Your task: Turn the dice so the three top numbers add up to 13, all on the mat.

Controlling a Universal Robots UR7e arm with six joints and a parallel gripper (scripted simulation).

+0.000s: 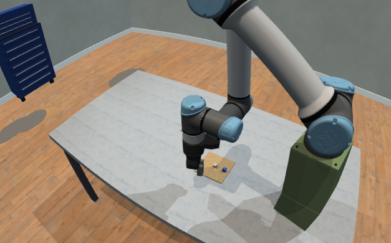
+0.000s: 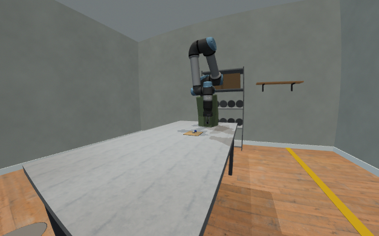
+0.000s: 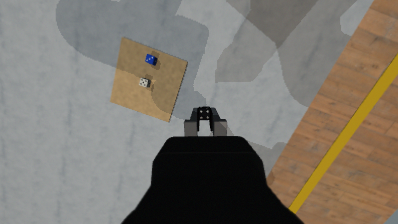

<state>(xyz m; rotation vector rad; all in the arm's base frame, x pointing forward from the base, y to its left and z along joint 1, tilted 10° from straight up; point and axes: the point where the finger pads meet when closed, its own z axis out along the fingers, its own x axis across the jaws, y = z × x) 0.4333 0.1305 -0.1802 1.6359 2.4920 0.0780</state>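
Right now the black die is 1 cm below my hand. The rest, counted from my hand: blue die (13 cm to the right, 11 cm below, 4 cm behind); then tan mat (13 cm to the right, 12 cm below); then white die (13 cm to the right, 11 cm below).
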